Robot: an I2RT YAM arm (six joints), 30 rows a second.
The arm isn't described. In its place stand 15 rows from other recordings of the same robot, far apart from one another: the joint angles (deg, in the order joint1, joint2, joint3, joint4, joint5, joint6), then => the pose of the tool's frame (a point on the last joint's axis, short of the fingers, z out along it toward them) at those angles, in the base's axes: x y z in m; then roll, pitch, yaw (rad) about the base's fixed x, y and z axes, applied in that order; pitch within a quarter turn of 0, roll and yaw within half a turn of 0.
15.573, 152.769, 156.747, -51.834, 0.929, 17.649 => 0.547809 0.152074 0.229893 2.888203 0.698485 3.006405
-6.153, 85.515, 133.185, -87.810, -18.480, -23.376 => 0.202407 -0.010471 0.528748 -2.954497 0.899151 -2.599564
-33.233, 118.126, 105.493, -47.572, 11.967, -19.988 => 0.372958 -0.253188 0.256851 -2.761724 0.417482 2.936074
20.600, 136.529, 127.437, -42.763, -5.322, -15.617 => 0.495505 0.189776 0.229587 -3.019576 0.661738 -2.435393
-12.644, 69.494, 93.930, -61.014, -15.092, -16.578 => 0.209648 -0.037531 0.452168 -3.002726 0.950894 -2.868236
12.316, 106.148, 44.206, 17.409, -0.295, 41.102 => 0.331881 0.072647 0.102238 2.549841 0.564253 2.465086
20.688, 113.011, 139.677, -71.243, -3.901, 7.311 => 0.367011 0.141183 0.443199 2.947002 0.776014 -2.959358
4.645, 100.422, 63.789, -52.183, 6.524, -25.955 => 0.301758 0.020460 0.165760 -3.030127 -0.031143 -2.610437
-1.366, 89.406, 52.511, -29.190, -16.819, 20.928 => 0.293194 0.003313 0.179588 2.720557 0.288127 2.753109
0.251, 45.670, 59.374, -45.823, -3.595, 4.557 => 0.152084 0.002899 0.360447 2.954371 1.000275 2.998618
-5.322, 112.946, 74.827, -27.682, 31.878, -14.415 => 0.391987 -0.055397 0.157507 -2.508359 0.280759 -3.012653
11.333, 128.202, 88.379, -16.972, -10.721, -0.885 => 0.459082 0.098763 0.118957 2.964449 0.582334 -2.925623
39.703, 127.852, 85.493, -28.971, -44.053, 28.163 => 0.319124 0.297145 0.106872 2.320140 -0.028696 -2.794872
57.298, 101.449, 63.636, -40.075, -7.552, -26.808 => 0.172014 0.276580 0.162585 3.120901 0.247753 -1.662239
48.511, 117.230, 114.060, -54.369, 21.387, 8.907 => 0.305353 0.325677 0.304197 -2.867530 0.616144 -2.472501
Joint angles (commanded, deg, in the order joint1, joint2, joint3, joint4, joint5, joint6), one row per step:
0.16, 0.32, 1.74, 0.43, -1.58, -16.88
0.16, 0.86, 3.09, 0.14, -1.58, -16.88
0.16, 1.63, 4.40, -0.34, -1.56, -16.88
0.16, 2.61, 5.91, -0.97, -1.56, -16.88
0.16, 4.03, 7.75, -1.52, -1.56, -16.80
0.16, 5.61, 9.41, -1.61, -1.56, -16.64
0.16, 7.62, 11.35, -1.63, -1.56, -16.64
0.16, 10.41, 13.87, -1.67, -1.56, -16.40
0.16, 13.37, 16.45, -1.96, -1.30, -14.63
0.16, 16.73, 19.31, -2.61, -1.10, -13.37
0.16, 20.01, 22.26, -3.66, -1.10, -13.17
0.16, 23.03, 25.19, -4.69, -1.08, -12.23
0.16, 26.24, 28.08, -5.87, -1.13, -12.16
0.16, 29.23, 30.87, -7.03, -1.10, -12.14
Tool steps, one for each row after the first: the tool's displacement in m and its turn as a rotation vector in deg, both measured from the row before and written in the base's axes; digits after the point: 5 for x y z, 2 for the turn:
-0.00097, 0.00000, 0.00692, 0.00, -0.52, 0.00
-0.00059, -0.00001, 0.00594, 0.00, -0.06, -0.02
-0.00050, 0.00000, 0.00655, 0.00, 0.10, 0.00
-0.00016, 0.00000, 0.00805, 0.08, 0.13, 0.00
0.00051, 0.00000, 0.00757, 0.16, 0.01, 0.01
0.00117, 0.00000, 0.00873, 0.00, 0.09, 0.00
0.00239, 0.00001, 0.01097, 0.24, 0.32, 0.01
0.00334, -0.00015, 0.01046, 1.77, 0.72, -0.21
0.00467, -0.00011, 0.01064, 1.26, 1.18, -0.19
0.00513, 0.00001, 0.01031, 0.20, 1.38, 0.00
0.00514, 0.00000, 0.01042, 0.94, 1.14, -0.05
0.00638, 0.00005, 0.00922, 0.07, 1.50, 0.05
0.00643, 0.00000, 0.00875, 0.01, 1.36, -0.03

